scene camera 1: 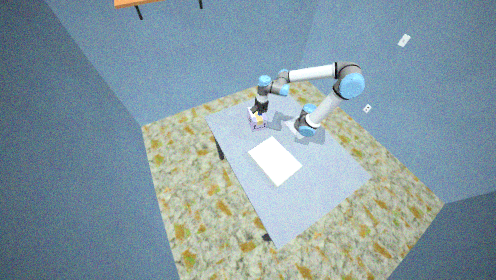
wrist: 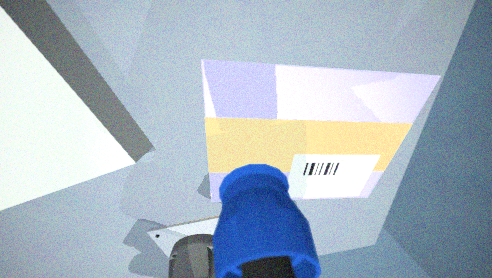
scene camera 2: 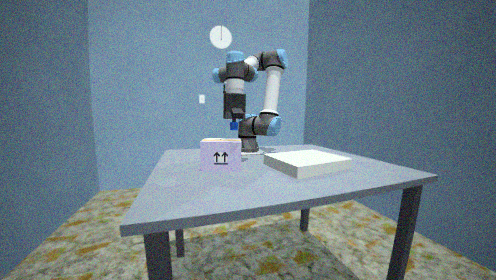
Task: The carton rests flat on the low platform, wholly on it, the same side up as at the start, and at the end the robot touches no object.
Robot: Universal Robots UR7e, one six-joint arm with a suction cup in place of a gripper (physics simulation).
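Where they show: hand, its tool point: point(scene camera 1: 259, 114) point(wrist: 254, 192) point(scene camera 2: 233, 129); arm's base, origin of its link: point(wrist: 202, 251) point(scene camera 2: 246, 150).
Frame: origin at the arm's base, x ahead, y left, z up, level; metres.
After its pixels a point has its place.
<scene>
The lilac carton point(scene camera 1: 257, 125) @(x 0.378, y -0.134, z 0.061 m) point(scene camera 2: 215, 151) @(x 0.398, y -0.241, z 0.078 m) point(wrist: 240, 90) @(x 0.398, y -0.160, z 0.116 m) stands upright on the table, with a yellow tape strip and a barcode label on its top and double up-arrows on its side. The low white platform point(scene camera 1: 275, 161) @(x 0.412, y 0.195, z 0.041 m) point(scene camera 2: 310, 159) @(x 0.463, y 0.155, z 0.041 m) point(wrist: 45, 115) @(x 0.395, y 0.059, z 0.041 m) lies apart from it, with no object on it. My gripper, a blue suction cup point(scene camera 1: 259, 114) point(scene camera 2: 234, 128) point(wrist: 254, 172), is open and holds nothing. It hangs a little above the carton's top, towards its right side in the second scene view; a small gap shows there. In the wrist view the cup hides part of the carton's near edge.
The grey table point(scene camera 1: 320, 185) @(x 0.206, y 0.480, z -0.007 m) point(scene camera 2: 215, 195) @(x 0.619, y -0.263, z -0.007 m) carries both objects. The arm's base point(scene camera 1: 306, 126) point(scene camera 2: 248, 144) @(x 0.065, y -0.009, z 0.048 m) stands on it behind the carton and platform. Blue walls surround the table, and a clock point(scene camera 2: 220, 37) hangs on the back wall.
</scene>
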